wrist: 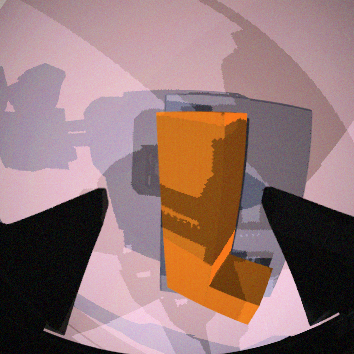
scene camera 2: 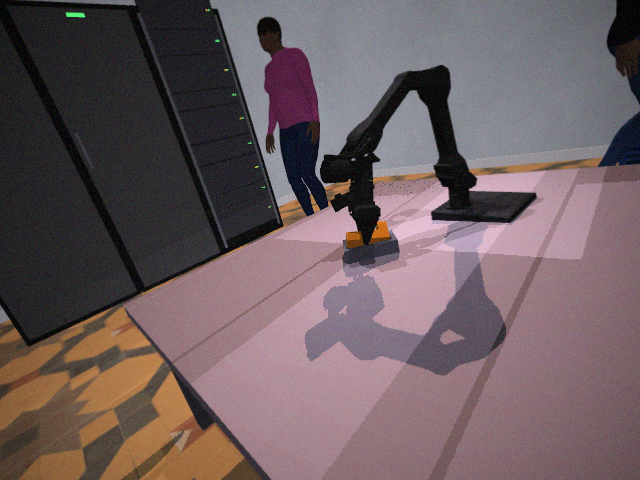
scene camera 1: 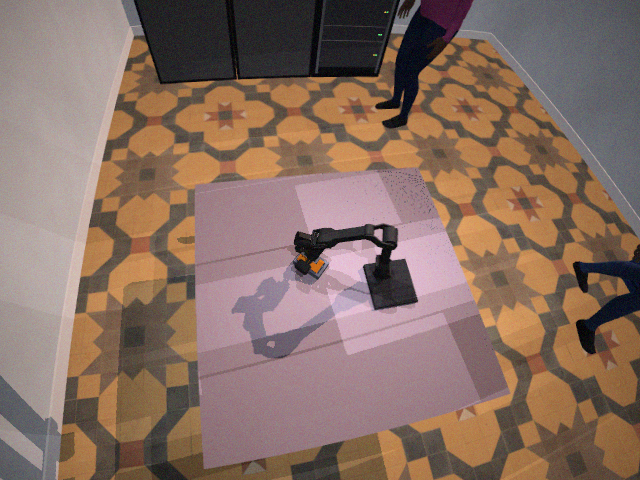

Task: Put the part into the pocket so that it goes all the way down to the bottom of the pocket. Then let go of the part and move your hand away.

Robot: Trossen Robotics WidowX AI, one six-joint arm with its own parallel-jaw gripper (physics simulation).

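Frame: origin at the arm's base, x down, y back, z left, level; centimetres.
Seen in the pictures: gripper, fingertip midpoint: (wrist: 186, 195) (scene camera 2: 363, 241) (scene camera 1: 305, 263); arm's base, origin of the base link: (scene camera 2: 459, 205) (scene camera 1: 380, 273).
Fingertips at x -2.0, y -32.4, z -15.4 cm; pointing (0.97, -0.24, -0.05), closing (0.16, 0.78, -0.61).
Offsets run from my fingertips to a thing's top centre. Level surfaces: height alone.
The orange L-shaped part @(dx -3.2, dy +2.5, dz -0.3 cm) (scene camera 1: 317, 265) (scene camera 2: 381, 230) (wrist: 200, 170) lies over the pocket of the grey-blue block @(dx +0.8, dy +3.2, dz -0.5 cm) (scene camera 2: 374, 253) (wrist: 282, 145). It stands proud of the block's rim, and in the wrist view its short leg reaches out past the block's near edge. In scene camera 2 its right portion stands higher than its left. How deep its underside sits is hidden. My gripper (scene camera 1: 307, 261) (scene camera 2: 367, 242) (wrist: 186, 195) is open and low over the block, its fingers on either side of the part, with gaps to it in the wrist view.
The block stands on the pink table top @(dx +4.4 cm) (scene camera 1: 289, 403) (scene camera 2: 268, 330). The arm's black base plate (scene camera 1: 393, 289) (scene camera 2: 498, 205) is to its right in both scene views. Dark cabinets (scene camera 1: 273, 38) (scene camera 2: 93, 129) and two people stand beyond the table. The arm's shadow falls across the table.
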